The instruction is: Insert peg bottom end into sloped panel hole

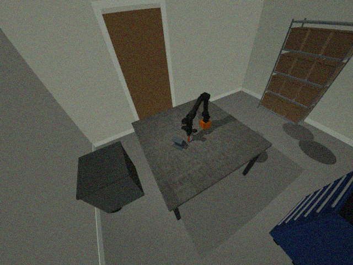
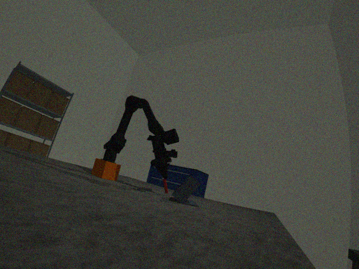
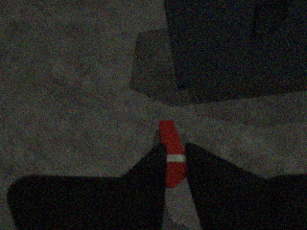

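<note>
The sloped panel lies 120 mm ahead of my gripper tip, 20 mm to the right of it and 20 mm below it. From my gripper tip the other things lie so: red peg 20 mm below.
</note>
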